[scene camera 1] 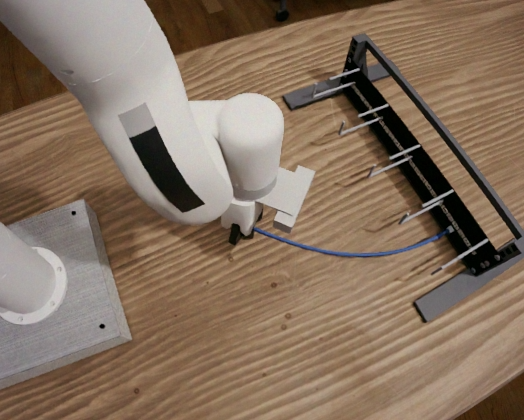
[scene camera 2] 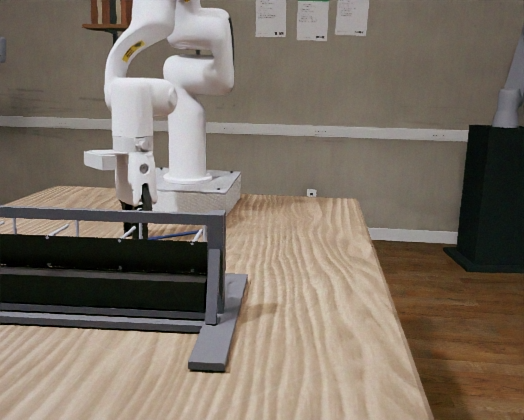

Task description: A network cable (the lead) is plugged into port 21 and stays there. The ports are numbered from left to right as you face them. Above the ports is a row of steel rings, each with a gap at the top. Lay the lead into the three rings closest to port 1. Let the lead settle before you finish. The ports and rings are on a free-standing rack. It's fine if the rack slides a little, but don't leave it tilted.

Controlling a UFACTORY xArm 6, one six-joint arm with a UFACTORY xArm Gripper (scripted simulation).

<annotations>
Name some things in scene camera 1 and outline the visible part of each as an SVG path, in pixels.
My gripper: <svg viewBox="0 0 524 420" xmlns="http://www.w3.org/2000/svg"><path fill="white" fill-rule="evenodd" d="M233 196L230 206L221 215L221 224L226 229L230 228L232 224L228 243L236 246L240 237L253 239L253 227L257 220L262 220L264 205L255 200L242 200Z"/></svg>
A rack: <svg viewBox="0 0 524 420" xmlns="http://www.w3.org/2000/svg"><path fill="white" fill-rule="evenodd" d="M363 33L352 36L342 74L284 94L283 99L293 111L344 93L358 111L358 117L362 117L366 123L342 132L345 121L342 121L338 135L368 125L391 156L389 160L393 159L396 162L372 173L376 164L373 164L367 177L370 178L397 165L425 203L422 207L427 207L411 216L406 213L398 224L429 210L442 229L441 233L443 236L446 235L459 255L433 271L431 275L462 259L467 270L413 302L426 323L522 260L524 230L453 135L399 72L399 68ZM372 82L390 76L396 81L461 162L515 239L501 247L501 250L495 249L448 180ZM367 49L378 60L378 64L367 67Z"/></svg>
</annotations>
